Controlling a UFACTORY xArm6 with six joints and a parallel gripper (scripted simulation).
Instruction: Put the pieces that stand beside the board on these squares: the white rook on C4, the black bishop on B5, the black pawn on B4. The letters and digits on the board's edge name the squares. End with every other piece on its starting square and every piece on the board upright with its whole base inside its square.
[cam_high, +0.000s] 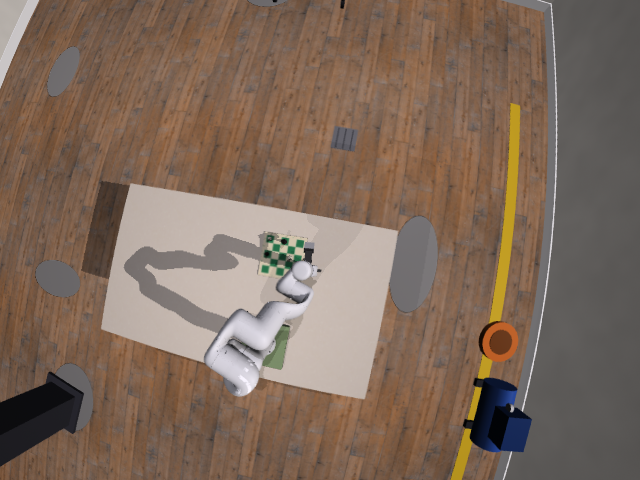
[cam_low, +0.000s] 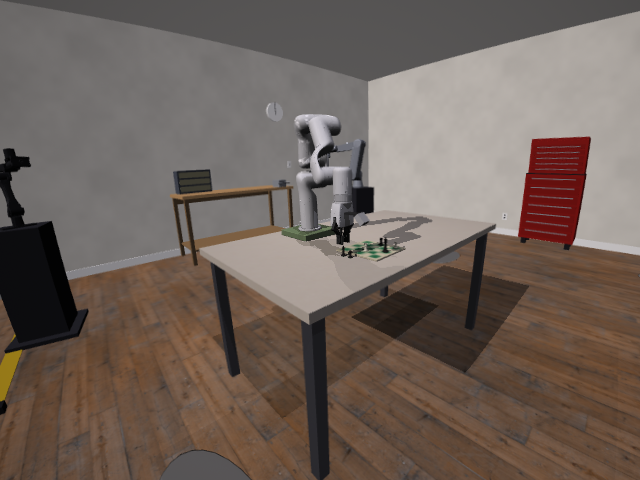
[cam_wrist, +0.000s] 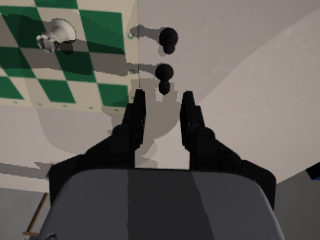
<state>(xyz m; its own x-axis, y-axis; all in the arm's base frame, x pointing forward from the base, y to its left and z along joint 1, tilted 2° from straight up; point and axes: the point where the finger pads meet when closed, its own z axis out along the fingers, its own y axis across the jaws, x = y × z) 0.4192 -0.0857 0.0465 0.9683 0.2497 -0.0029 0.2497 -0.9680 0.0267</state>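
Now: the white rook 20 mm ahead of my hand, 110 mm to the left of it and 50 mm below it. Also, from my hand: chessboard 10 mm ahead, 140 mm to the left, 70 mm below.
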